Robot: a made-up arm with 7 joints. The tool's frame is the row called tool.
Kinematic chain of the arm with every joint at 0, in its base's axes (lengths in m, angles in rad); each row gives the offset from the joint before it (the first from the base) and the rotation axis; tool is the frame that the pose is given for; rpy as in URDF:
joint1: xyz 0 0 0 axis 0.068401 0.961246 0.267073
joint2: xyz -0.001 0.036 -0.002 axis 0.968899 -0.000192 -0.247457
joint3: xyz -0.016 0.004 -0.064 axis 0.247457 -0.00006 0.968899
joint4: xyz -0.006 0 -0.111 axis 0.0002 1 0.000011
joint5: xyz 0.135 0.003 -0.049 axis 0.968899 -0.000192 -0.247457
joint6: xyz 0.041 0 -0.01 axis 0.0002 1 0.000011
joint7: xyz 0.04 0 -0.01 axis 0.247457 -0.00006 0.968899
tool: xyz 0 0 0 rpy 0 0.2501 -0.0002
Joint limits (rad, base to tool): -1.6..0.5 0..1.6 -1.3..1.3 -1.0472..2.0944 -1.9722..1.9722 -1.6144..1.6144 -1.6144..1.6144
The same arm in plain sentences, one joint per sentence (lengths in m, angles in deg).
The arm has seven revolute joints in a row. What follows holds with every joint at zero, and every direction is one of the base frame's. The first joint lies at the same point as the base frame's origin and turns about the direction (0.068403, 0.961235, 0.26711), from -91.67 to 28.65 deg. The second joint lies 0.001 m along -x and 0.036 m along +y and 0.002 m along -z from the first joint and turns about the direction (0.968889, -0.0002, -0.247497), from 0 to 91.67 deg. The third joint lies 0.016 m along -x and 0.004 m along +y and 0.064 m along -z from the second joint and turns about the direction (0.247497, -0.0001, 0.968889), from -74.48 to 74.48 deg. The fourth joint lies 0.006 m along -x and 0.111 m along -z from the third joint and turns about the direction (0.0002, 1, 0), from -60 to 120 deg. The fifth joint lies 0.135 m along +x and 0.003 m along +y and 0.049 m along -z from the fourth joint and turns about the direction (0.968889, -0.0002, -0.247497), from -113 to 113 deg. The sixth joint lies 0.041 m along +x and 0.01 m along -z from the fifth joint and turns about the direction (0.0002, 1, 0), from -92.5 to 92.5 deg. The seventh joint lies 0.04 m along +x and 0.01 m along -z from the sixth joint and turns about the direction (0.247497, -0.0001, 0.968889), from -92.5 to 92.5 deg. The tool frame, which is the frame that the pose is given for, lies at the same point as the seventh joint; its axes are the base frame's turned by roll 0, pitch 14.33 and yaw -0.01 deg (as in URDF: about the fixed x, then y, then z).
